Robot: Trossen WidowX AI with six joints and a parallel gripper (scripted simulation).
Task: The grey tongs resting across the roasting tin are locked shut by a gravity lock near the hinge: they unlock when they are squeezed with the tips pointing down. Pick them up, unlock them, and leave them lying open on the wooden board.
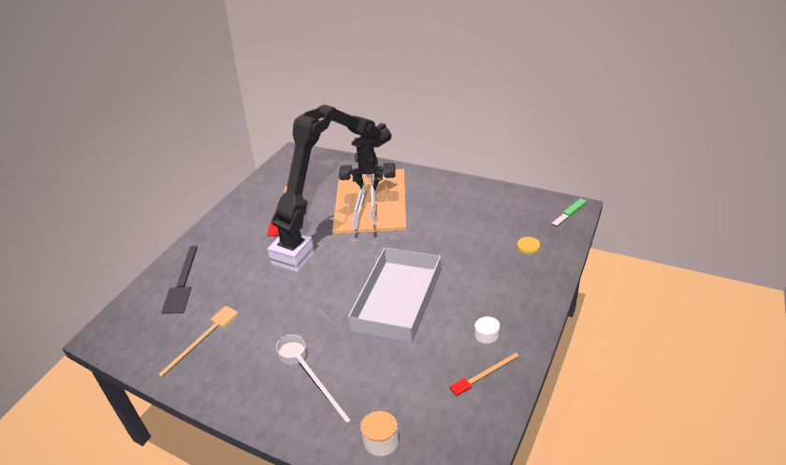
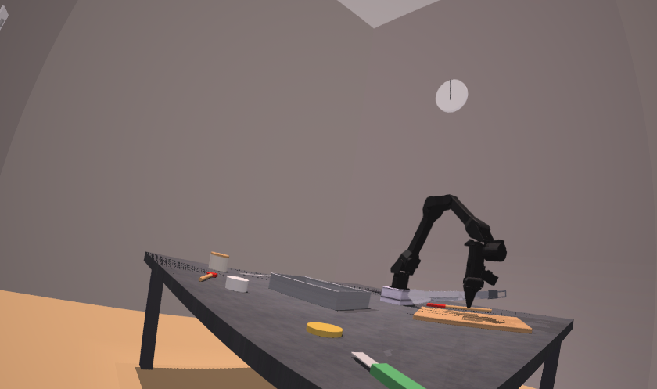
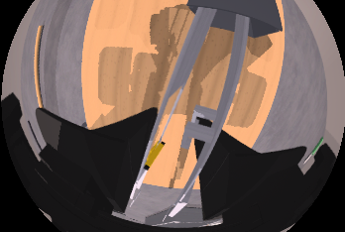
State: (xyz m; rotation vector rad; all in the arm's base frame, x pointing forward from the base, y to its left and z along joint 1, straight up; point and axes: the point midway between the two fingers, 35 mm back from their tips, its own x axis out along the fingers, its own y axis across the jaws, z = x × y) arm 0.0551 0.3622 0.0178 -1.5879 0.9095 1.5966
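Right now the wooden board is 4 cm below my gripper tip, 1 cm to the left of it and 1 cm behind it. The rest, counted from my gripper tip: roasting tin (38 cm to the right, 33 cm ahead, 2 cm below); yellow disc (58 cm ahead, 4 cm below, 1 cm to the left); red-headed spatula (24 cm behind, 20 cm to the right, 4 cm below).
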